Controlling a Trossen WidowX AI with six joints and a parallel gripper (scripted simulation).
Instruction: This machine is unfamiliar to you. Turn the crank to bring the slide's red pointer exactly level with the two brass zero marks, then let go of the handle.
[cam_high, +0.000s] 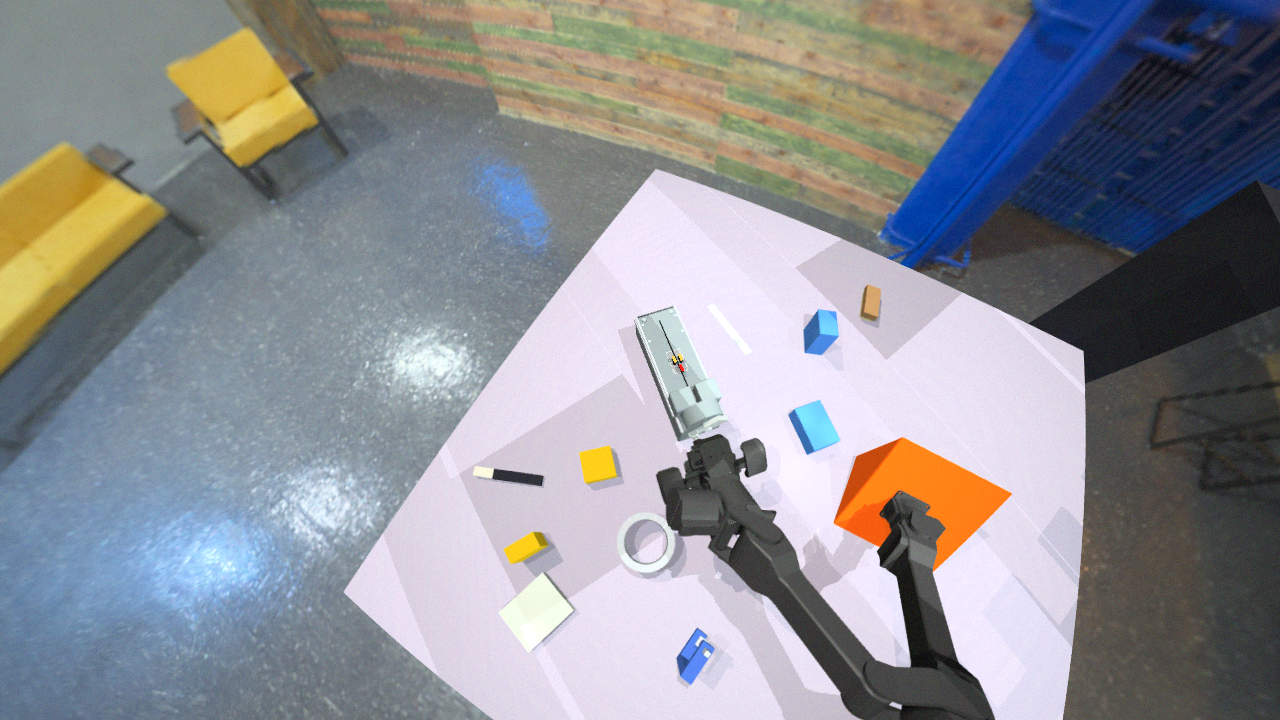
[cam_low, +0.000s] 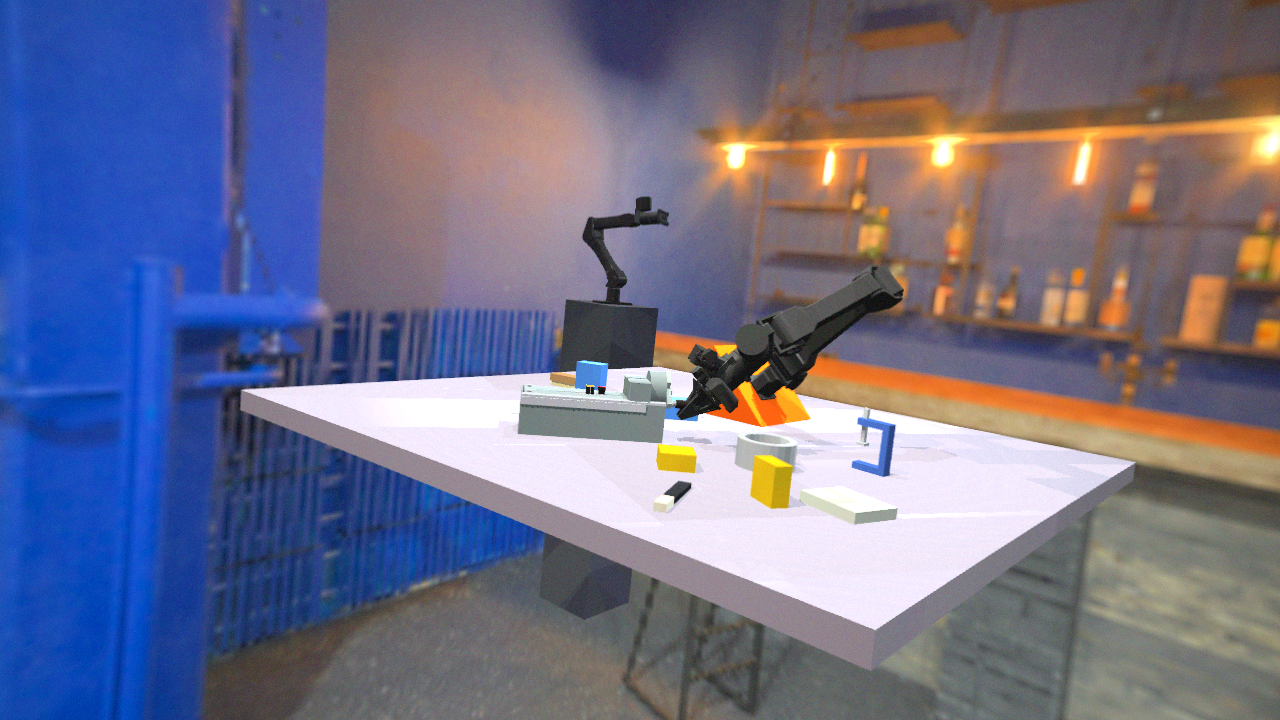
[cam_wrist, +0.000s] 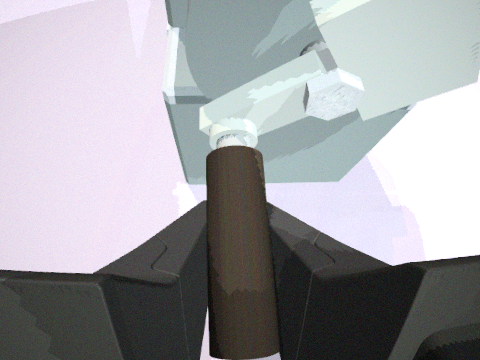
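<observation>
My gripper tip is 2 cm below the brown crank handle, 1 cm to the right of it and 1 cm past it. The rest, counted from my gripper tip: metal strip (29 cm to the right, 6 cm ahead, 5 cm below); then blue clamp (31 cm to the left, 16 cm behind, 1 cm above); then red pointer (11 cm to the right, 9 cm ahead, 4 cm above).
</observation>
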